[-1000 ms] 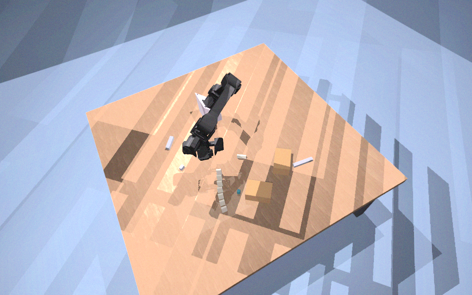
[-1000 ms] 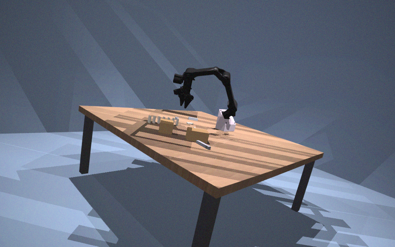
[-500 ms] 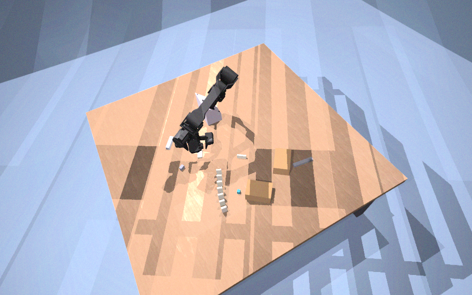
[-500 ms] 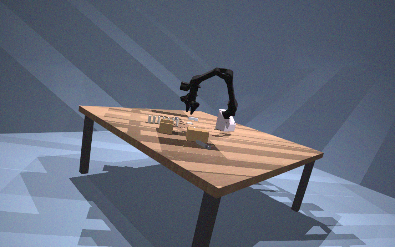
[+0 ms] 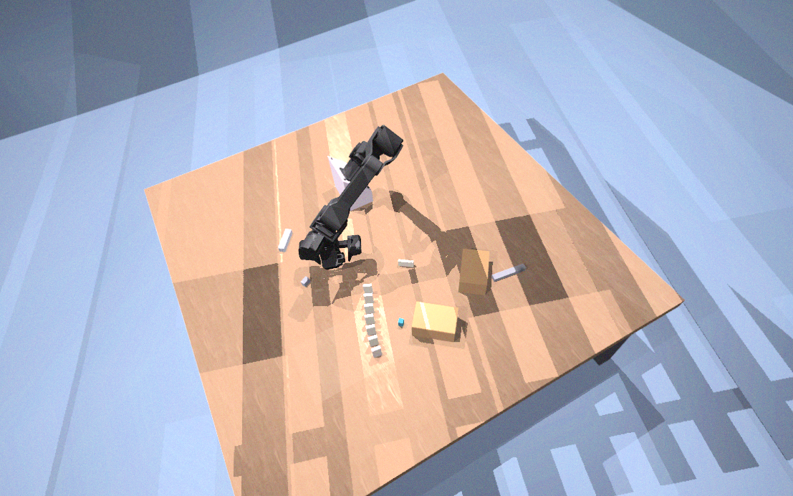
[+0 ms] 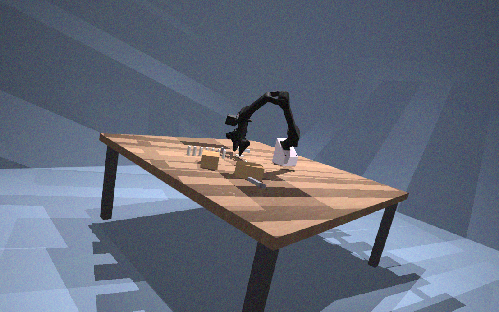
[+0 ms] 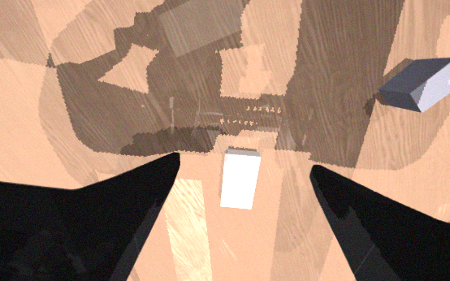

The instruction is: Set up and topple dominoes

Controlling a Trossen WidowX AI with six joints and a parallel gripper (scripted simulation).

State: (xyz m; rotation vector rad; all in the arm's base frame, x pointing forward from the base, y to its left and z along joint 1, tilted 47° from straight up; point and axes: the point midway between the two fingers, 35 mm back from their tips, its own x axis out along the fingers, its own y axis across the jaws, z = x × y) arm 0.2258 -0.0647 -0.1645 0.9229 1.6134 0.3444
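Right now my gripper tip is 20 mm short of the grey cube and 110 mm to the left of it. Round my gripper tip: teal cube (280 mm ahead, 90 mm to the left).
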